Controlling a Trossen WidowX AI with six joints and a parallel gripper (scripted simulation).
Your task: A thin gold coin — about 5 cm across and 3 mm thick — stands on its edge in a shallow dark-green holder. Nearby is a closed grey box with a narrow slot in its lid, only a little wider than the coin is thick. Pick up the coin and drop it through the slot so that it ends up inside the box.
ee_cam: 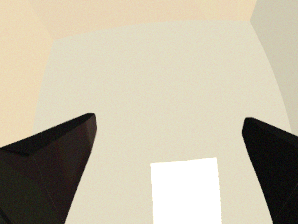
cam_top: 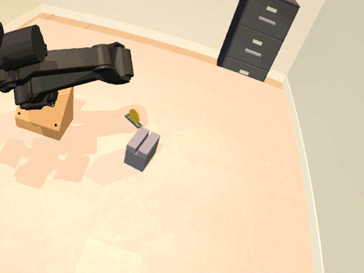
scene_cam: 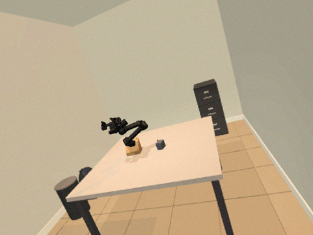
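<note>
My gripper tip is now 510 mm to the right of the gold coin, 490 mm above it and 230 mm short of it.
</note>
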